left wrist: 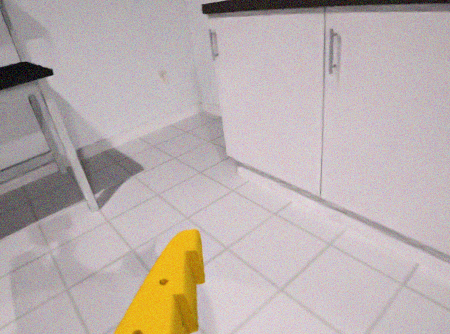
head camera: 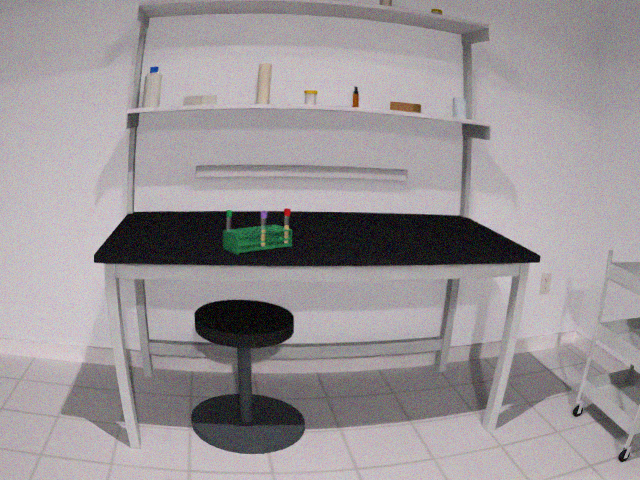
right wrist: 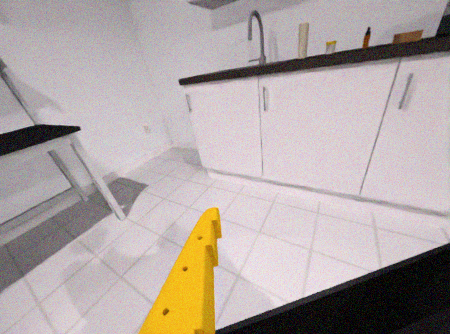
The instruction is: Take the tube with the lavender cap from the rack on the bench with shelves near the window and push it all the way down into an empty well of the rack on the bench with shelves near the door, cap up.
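Frame: origin at the left arm's base, x back, y left, z down, level; centimetres.
Where they show: left hand at its tool point: [left wrist: 200, 248]; right hand at its tool point: [right wrist: 219, 218].
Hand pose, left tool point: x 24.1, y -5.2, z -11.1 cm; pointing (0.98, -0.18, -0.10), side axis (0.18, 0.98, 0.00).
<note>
Things, the pixels of their centre, and the offset from my left tool point. "spot": a spot on its surface instead. Level surfaces: height alone.
- tube with a lavender cap, surface spot: [head camera: 263, 214] spot: dx -156.1, dy +105.1, dz +1.2 cm
- green rack at a spot on its surface: [head camera: 232, 243] spot: dx -147.8, dy +110.0, dz +9.5 cm
- green-capped tube at a spot on its surface: [head camera: 229, 213] spot: dx -149.7, dy +113.4, dz +1.2 cm
- red-capped tube at a spot on its surface: [head camera: 286, 212] spot: dx -164.4, dy +103.1, dz +1.3 cm
- black-topped bench at its surface level: dz +12.3 cm
A tube with a lavender cap [head camera: 263, 214] stands upright, cap up, in a green rack [head camera: 232, 243], between a green-capped tube [head camera: 229, 213] at the left and a red-capped tube [head camera: 286, 212] at the right. The rack stands left of centre near the front of a black-topped bench [head camera: 387, 240] with shelves above. No window or door shows beside it. My left gripper [left wrist: 194, 246] is fully open, one yellow notched jaw in view, with floor beyond it. My right gripper [right wrist: 215, 220] is fully open and empty too. Both are well away from the rack.
A round black stool [head camera: 244, 316] stands at the bench's front left. A white wheeled cart [head camera: 590, 356] is at the far right. White cabinets [left wrist: 272, 100] [right wrist: 325, 115] show in both wrist views. A black edge [right wrist: 375, 300] crosses the right wrist view's lower right.
</note>
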